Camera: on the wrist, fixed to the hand. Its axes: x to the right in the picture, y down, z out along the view.
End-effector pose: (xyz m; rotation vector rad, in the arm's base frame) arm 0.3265 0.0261 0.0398 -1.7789 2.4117 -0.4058
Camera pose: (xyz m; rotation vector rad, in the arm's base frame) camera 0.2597 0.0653 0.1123 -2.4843 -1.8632 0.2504
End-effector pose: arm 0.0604 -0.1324 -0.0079 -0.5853 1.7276 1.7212
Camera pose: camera 0.0223 -0.2223 0.0336 -1.1201 -0.6666 -0.5609
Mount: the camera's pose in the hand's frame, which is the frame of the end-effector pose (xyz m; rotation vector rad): -0.0124 0.0517 -0.0918 0.0714 0.6197 3.0426
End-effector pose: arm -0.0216 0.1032 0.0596 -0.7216 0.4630 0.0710
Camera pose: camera -0.0793 0.0835 -0.0272 -0.6914 -1.6060 -2.4784
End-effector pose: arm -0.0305 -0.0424 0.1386 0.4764 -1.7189 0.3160
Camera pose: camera 0.0260 0.0469 0.1475 -2.2971 -0.2783 2.0630
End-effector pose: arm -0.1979 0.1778 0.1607 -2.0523 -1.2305 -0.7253
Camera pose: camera -0.1688 0.0834 0.1993 -1.0418 2.0652 0.4050
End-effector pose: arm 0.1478 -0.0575 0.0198 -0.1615 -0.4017 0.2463
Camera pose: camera 0.1633 -0.0211 -0.0786 0.5996 -0.8196 -2.8445
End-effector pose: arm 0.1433 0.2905 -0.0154 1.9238 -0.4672 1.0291
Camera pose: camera 0.0584 0.3384 0.0265 0.6208 1.6987 -1.5253
